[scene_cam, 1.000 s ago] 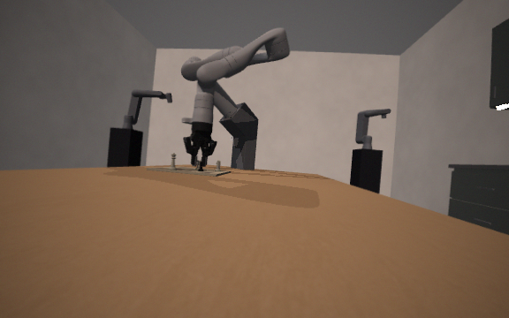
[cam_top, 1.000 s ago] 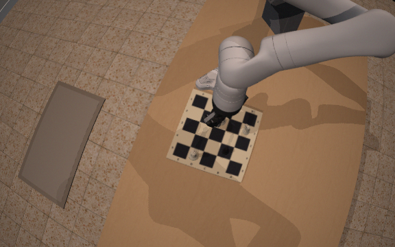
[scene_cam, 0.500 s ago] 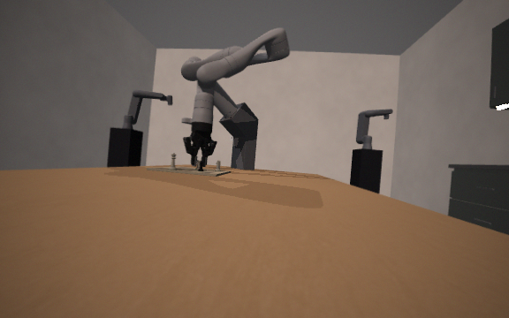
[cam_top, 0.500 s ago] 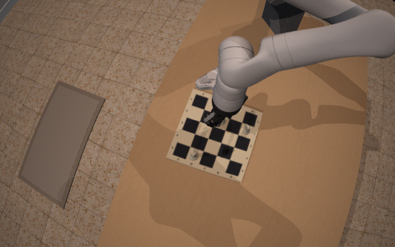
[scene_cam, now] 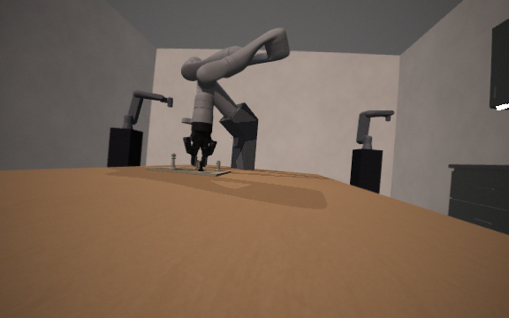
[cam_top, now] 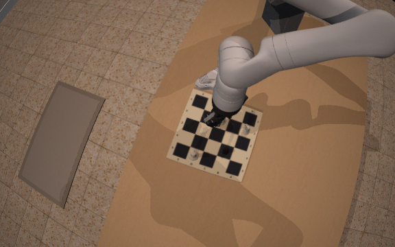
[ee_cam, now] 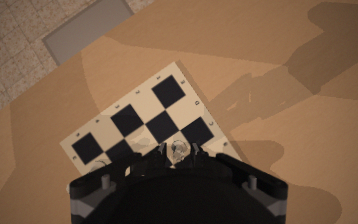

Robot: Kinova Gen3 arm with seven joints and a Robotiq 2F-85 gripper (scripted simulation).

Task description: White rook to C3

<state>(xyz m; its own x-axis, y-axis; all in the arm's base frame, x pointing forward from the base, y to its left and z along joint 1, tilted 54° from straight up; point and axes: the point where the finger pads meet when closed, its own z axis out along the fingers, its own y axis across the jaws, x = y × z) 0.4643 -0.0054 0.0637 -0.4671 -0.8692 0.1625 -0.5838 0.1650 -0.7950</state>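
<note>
Now: hand 40 mm short of the chessboard and 30 mm above it. The rest, counted from my hand: black piece 80 mm ahead, 30 mm to the left, 10 mm below.
</note>
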